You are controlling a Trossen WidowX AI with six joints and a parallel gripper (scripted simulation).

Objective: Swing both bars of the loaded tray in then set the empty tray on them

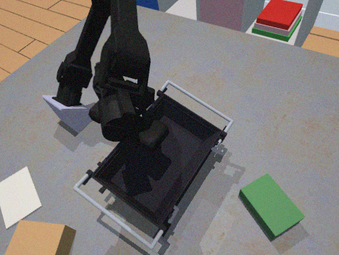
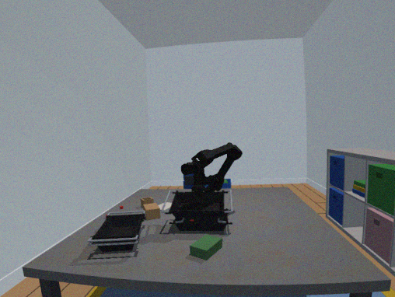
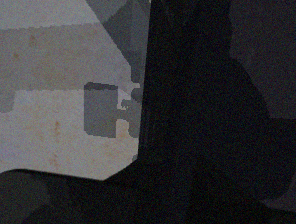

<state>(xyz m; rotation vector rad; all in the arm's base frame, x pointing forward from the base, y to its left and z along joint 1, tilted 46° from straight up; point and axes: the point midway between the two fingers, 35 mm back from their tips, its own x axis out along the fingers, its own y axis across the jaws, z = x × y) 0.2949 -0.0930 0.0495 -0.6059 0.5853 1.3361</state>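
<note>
The black plastic tray lies 8 cm ahead of my gripper tip and 1 cm above it. The rest, counted from my gripper tip: green block (33 cm ahead, 10 cm below, 4 cm to the left); then white sheet (27 cm behind, 26 cm to the right, 11 cm below); then tan box (30 cm to the right, 9 cm below, 9 cm behind).
</note>
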